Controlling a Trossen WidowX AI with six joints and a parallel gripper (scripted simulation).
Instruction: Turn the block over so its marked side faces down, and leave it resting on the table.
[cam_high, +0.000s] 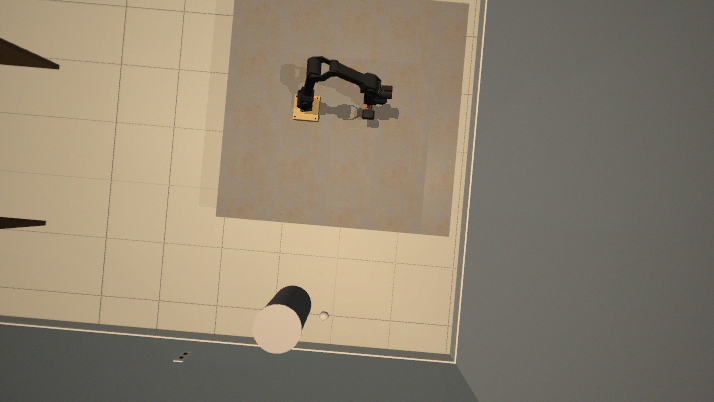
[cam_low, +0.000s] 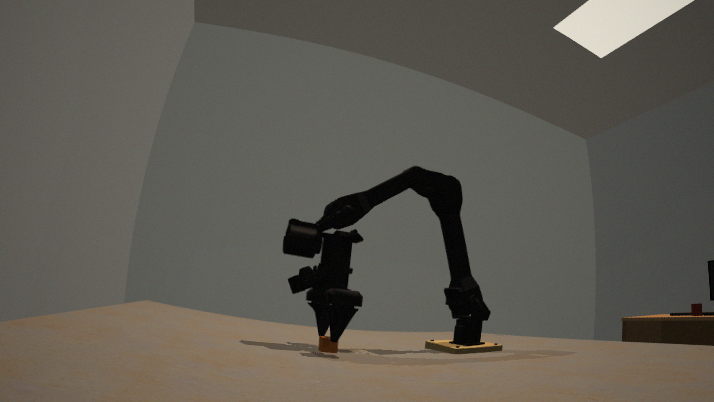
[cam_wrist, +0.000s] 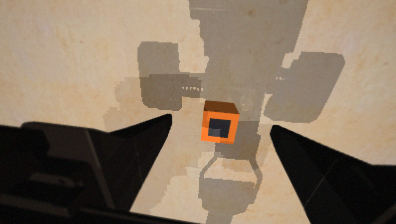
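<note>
Now: the block right at my gripper tip.
</note>
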